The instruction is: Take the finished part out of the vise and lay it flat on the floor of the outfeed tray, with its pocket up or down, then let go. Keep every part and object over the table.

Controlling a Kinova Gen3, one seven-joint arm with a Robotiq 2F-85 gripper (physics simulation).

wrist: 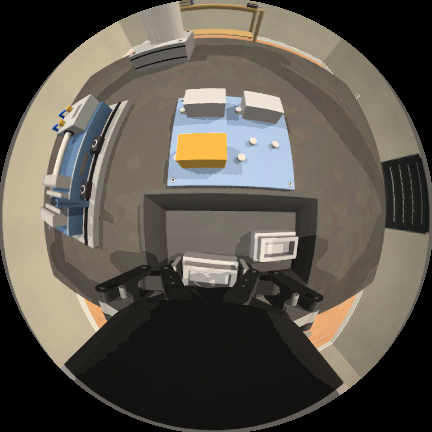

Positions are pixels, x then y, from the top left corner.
Labels:
gripper: 209,266
orange block: 208,149
light blue plate: 263,166
blue vise: 97,120

